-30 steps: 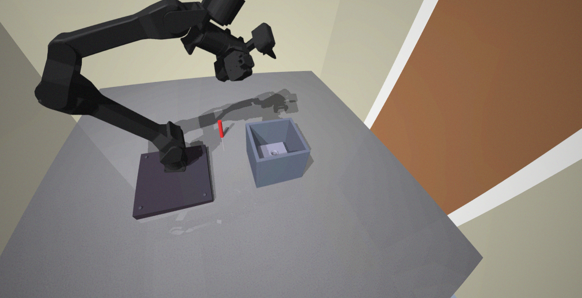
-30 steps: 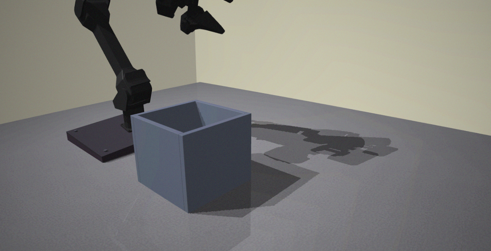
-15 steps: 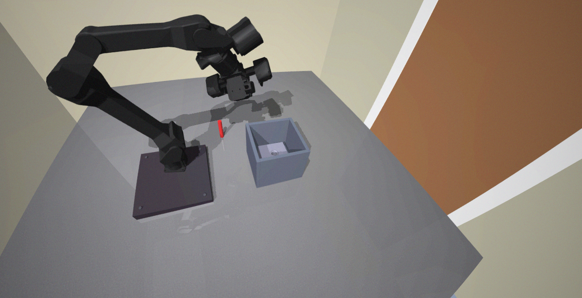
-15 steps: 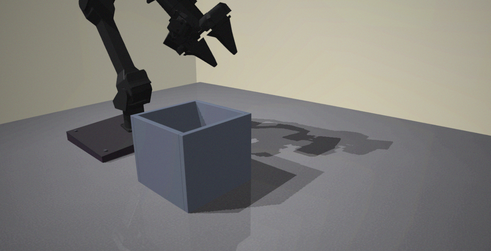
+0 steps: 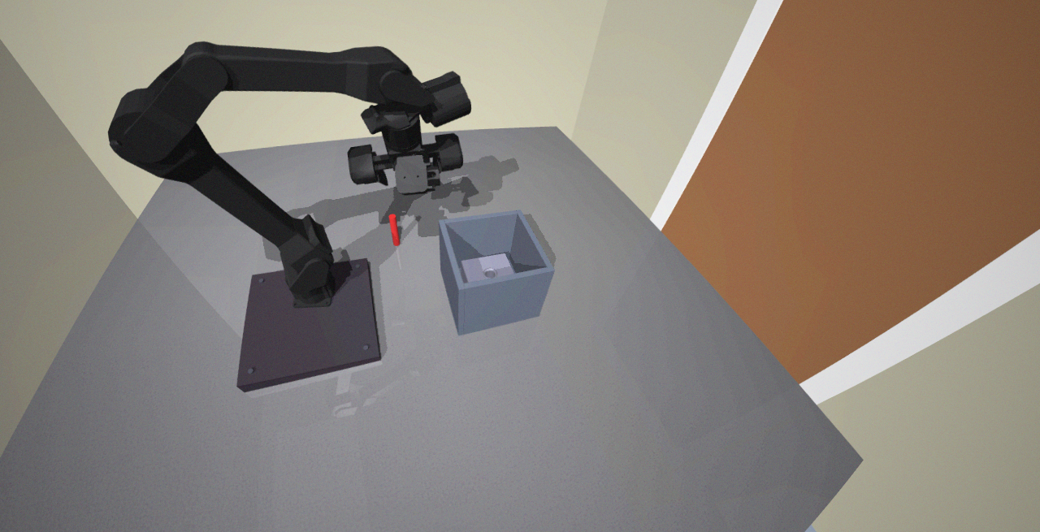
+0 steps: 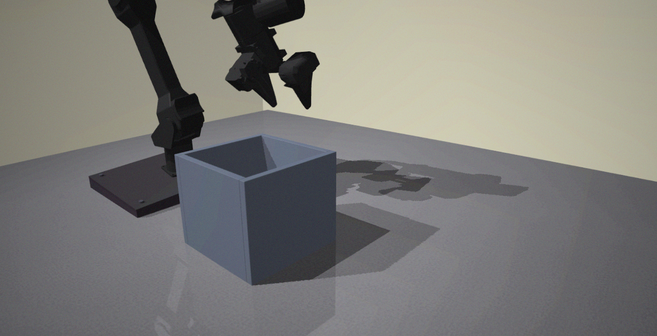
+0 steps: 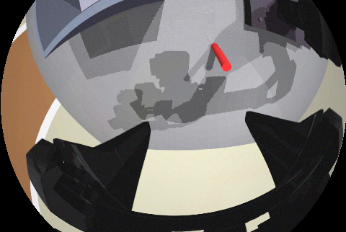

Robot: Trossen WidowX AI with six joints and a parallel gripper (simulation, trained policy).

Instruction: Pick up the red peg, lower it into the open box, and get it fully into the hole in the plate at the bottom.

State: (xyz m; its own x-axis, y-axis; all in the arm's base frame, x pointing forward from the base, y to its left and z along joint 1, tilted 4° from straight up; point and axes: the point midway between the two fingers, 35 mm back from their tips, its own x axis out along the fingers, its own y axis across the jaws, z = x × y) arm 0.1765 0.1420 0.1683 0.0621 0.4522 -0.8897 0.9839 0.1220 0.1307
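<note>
Now: gripper tip 120 mm above the red peg, 40 mm past it and 10 mm to the left of it. From my gripper tip the other things lie so: pale plate: 160 mm to the right, 140 mm ahead, 120 mm below.
</note>
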